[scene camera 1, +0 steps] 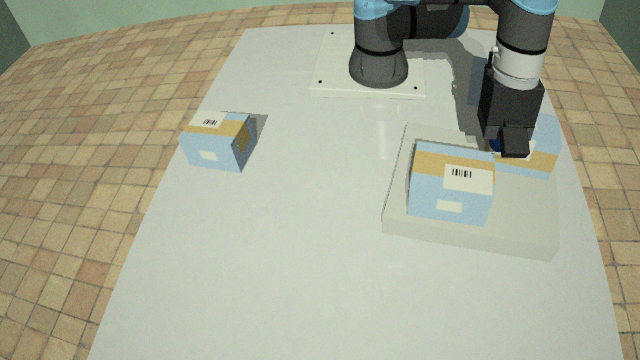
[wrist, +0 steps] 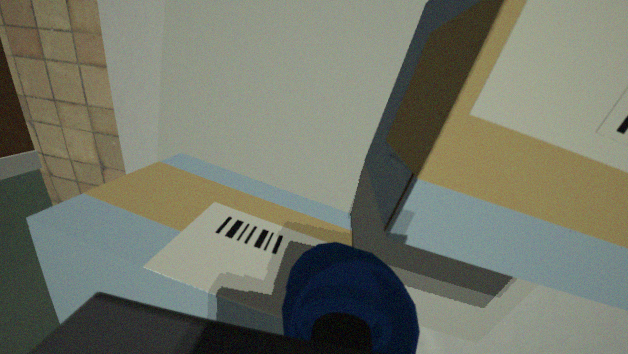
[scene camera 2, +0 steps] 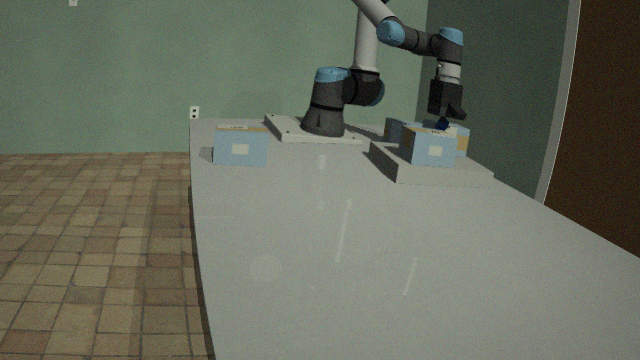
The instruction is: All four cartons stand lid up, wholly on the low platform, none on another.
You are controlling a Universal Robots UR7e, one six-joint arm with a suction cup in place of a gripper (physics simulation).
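Places are measured from the arm's base along level axes (x left, y ahead, z down), in metres.
Where they show: hand at its tool point: [scene camera 1: 498, 148] [wrist: 342, 258] [scene camera 2: 441, 131]; arm's base at its link origin: [scene camera 1: 378, 70] [scene camera 2: 322, 130].
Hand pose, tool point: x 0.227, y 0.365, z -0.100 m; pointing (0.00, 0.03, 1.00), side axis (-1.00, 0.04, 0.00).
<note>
Each offset is from my tool point to the centre of the thing. Level surfaces: height alone.
My suction cup [scene camera 1: 494, 145] [scene camera 2: 442, 123] [wrist: 350, 280] is pressed against the right-rear carton @[dx +0.063, dy -0.053, dz +0.030 m] [scene camera 1: 549, 131] [scene camera 2: 463, 142] [wrist: 115, 200], which lies on its side on the low platform @[dx -0.021, dy +0.005, dz +0.100 m] [scene camera 1: 525, 210] [scene camera 2: 442, 178] [wrist: 275, 85], its labelled lid facing the front. The suction contact itself is hidden. The front carton @[dx -0.084, dy +0.054, dz +0.034 m] [scene camera 1: 447, 192] [scene camera 2: 432, 148] [wrist: 520, 145] stands lid up on the platform. The left carton @[dx -0.556, dy -0.082, dz +0.082 m] [scene camera 1: 212, 147] [scene camera 2: 240, 155] stands lid up on the table. Another carton @[dx +0.066, dy -0.295, dz +0.078 m] [scene camera 2: 394, 129] shows partly behind the platform in scene camera 2; its lid is hidden.
The arm's base plate [scene camera 1: 367, 92] [scene camera 2: 320, 140] is at the back of the table @[dz +0.124 m] [scene camera 1: 280, 250] [scene camera 2: 350, 240]. The front carton is close beside the cup. The platform's right edge is near the table's right edge. A green wall is behind the arm.
</note>
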